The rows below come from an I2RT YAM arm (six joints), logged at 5 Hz.
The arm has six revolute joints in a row. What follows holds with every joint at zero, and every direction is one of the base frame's. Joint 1 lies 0.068 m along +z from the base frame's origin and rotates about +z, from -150 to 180 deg. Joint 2 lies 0.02 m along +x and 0.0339 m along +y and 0.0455 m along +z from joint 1 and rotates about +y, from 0 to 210 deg. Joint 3 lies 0.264 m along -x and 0.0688 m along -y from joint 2 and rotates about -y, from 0 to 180 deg. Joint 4 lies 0.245 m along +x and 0.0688 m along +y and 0.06 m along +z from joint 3 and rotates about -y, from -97 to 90 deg. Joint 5 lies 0.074 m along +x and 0.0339 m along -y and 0.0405 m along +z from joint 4 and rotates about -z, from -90 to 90 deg. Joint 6 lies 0.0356 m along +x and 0.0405 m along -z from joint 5 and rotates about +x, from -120 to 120 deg. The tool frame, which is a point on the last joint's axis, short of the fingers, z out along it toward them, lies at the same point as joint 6; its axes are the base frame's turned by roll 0, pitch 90 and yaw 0 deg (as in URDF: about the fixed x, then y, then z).
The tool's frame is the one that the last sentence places.
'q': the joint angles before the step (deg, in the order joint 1, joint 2, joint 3, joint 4, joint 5, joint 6). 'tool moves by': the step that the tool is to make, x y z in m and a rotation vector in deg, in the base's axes. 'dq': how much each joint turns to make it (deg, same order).
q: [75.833, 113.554, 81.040, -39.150, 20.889, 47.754]
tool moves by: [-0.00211, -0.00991, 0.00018, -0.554, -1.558, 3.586]
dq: [-0.024, -2.512, -3.746, 2.601, 0.380, -4.232]
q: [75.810, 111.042, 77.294, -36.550, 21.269, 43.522]
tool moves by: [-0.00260, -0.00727, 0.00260, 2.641, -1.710, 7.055]
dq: [-0.045, -3.466, -4.999, 7.101, -1.785, -7.410]
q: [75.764, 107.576, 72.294, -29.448, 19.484, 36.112]
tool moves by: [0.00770, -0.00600, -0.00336, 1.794, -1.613, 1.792]
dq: [-1.402, -1.330, -3.267, 5.255, -0.469, -3.542]
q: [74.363, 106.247, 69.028, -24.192, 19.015, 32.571]
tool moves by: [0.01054, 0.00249, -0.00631, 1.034, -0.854, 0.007]
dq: [-1.443, 1.258, -0.288, 3.299, -0.253, -1.609]
